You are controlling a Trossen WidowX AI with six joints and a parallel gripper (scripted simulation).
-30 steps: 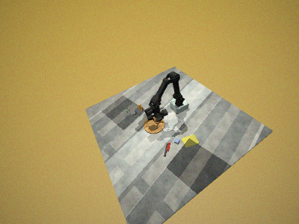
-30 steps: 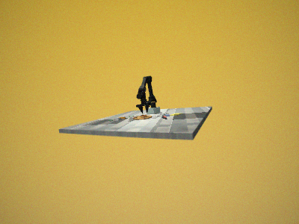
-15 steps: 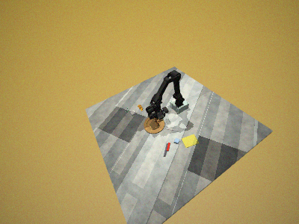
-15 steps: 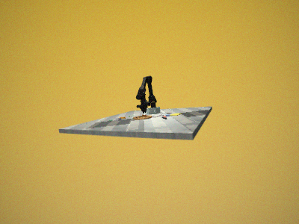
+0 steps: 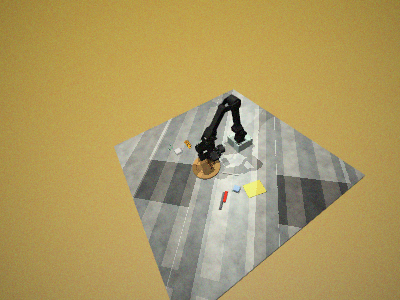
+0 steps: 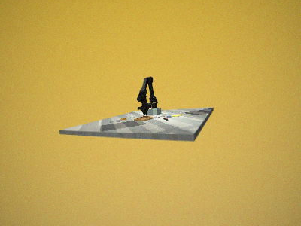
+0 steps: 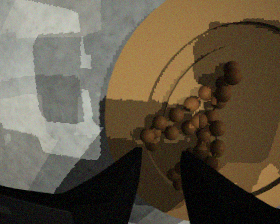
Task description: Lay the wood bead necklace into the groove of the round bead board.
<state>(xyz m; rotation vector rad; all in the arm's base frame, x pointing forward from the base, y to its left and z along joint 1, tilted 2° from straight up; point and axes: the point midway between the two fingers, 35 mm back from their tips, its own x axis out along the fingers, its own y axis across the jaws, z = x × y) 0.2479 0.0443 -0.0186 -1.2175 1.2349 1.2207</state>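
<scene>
My gripper tip is now 60 mm short of the round bead board, 20 mm to the right of it and 20 mm above it. Also, from my gripper tip: thin grey stick 140 mm to the left, 60 mm behind, 30 mm below; small blue block 260 mm to the left, 40 mm behind, 20 mm below; grey piece 210 mm to the right, 200 mm ahead, 20 mm below.
</scene>
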